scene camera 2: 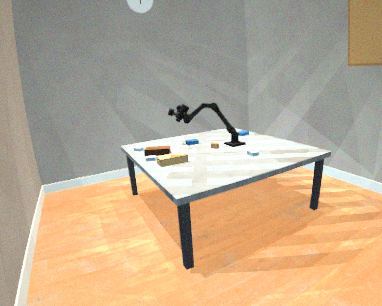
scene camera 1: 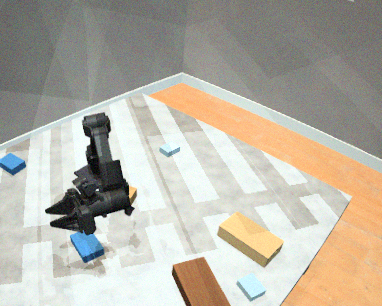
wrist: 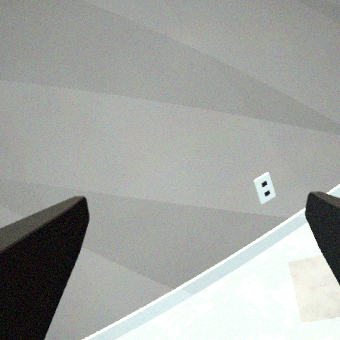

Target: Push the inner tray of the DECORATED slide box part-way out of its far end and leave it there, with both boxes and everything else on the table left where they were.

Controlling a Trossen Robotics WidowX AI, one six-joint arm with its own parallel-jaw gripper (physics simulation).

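Seen in the pictures: gripper, fingertip midpoint: (scene camera 1: 47, 217) (wrist: 197, 205); arm's base, link origin: (scene camera 2: 235, 142) (scene camera 1: 98, 170).
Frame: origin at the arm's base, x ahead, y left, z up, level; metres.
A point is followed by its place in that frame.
A long brown box (scene camera 1: 201, 284) @(x 0.615, y -0.242, z 0.035 m) (scene camera 2: 157, 150) @(x 0.643, y -0.204, z 0.025 m) and a long tan box (scene camera 1: 249, 240) @(x 0.658, y -0.008, z 0.035 m) (scene camera 2: 173, 160) @(x 0.671, y 0.072, z 0.013 m) lie near each other on the table (scene camera 1: 170, 182) @(x 0.259, y 0.135, z -0.016 m) (scene camera 2: 250, 181) @(x 0.483, y 0.584, z -0.042 m). The brown box is cut off by the lower edge in the first scene view. I cannot tell which box is decorated; no decoration or protruding tray can be made out. My gripper (scene camera 1: 48, 217) @(x 0.272, y -0.448, z 0.256 m) (scene camera 2: 171, 114) @(x 0.272, y -0.448, z 0.256 m) (wrist: 197, 205) @(x 0.272, y -0.448, z 0.256 m) is open and empty. It is raised in the air well above the table, away from both boxes. In the wrist view, wall shows between its fingers, and neither box shows there.
One blue block (scene camera 1: 87, 247) @(x 0.253, y -0.323, z 0.015 m) (scene camera 2: 192, 142) @(x 0.252, y -0.277, z 0.003 m) lies near the arm; another (scene camera 1: 12, 163) @(x -0.310, y -0.212, z 0.015 m) (scene camera 2: 243, 133) @(x -0.305, y -0.175, z 0.007 m) lies farther off. Light blue blocks (scene camera 1: 170, 149) @(x 0.148, y 0.295, z 0.009 m) (scene camera 1: 251, 286) @(x 0.737, y -0.151, z 0.009 m) (scene camera 2: 253, 153) @(x 0.161, y 0.338, z 0.004 m) (scene camera 2: 151, 158) @(x 0.742, y -0.118, z 0.002 m) (scene camera 2: 139, 149) @(x 0.692, y -0.442, z 0.000 m) are spread about. A small tan block (scene camera 1: 132, 194) @(x 0.212, y -0.045, z 0.022 m) (scene camera 2: 215, 145) @(x 0.208, y -0.022, z 0.010 m) is partly behind the arm in the first scene view.
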